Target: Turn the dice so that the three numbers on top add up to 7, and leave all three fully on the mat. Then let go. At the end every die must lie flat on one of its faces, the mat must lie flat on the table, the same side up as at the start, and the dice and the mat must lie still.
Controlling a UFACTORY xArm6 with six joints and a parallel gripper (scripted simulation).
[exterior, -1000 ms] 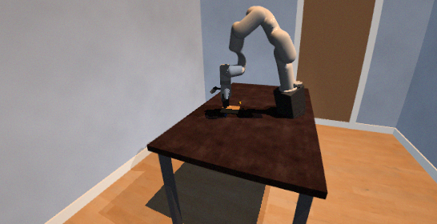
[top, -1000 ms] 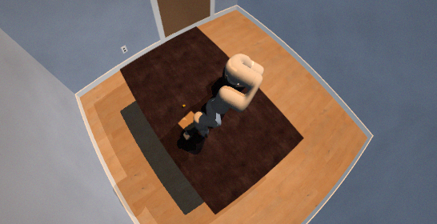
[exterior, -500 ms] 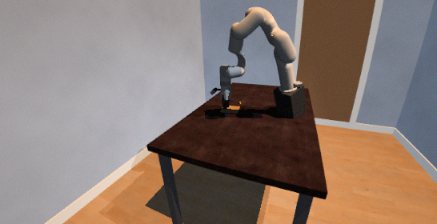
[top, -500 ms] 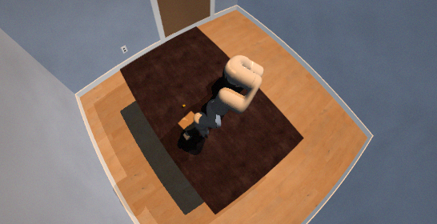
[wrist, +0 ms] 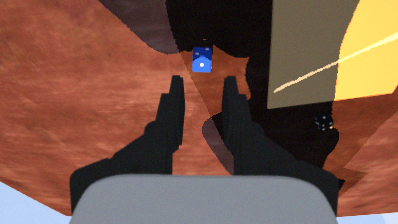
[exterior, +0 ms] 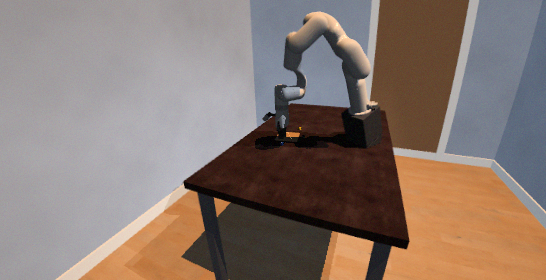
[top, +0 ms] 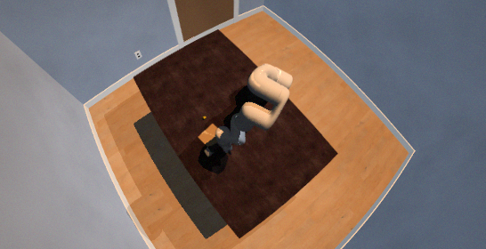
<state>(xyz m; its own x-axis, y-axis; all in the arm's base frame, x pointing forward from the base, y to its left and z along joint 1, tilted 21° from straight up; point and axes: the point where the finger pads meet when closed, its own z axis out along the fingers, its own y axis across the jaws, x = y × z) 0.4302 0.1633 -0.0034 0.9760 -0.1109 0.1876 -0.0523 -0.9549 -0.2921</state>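
Right now the blue die is 60 mm below my hand. Also, from my hand: mat 10 mm ahead, 130 mm to the right, 70 mm below; yellow die 30 mm behind, 280 mm to the right, 60 mm below; black die 90 mm behind, 140 mm to the right, 60 mm below.
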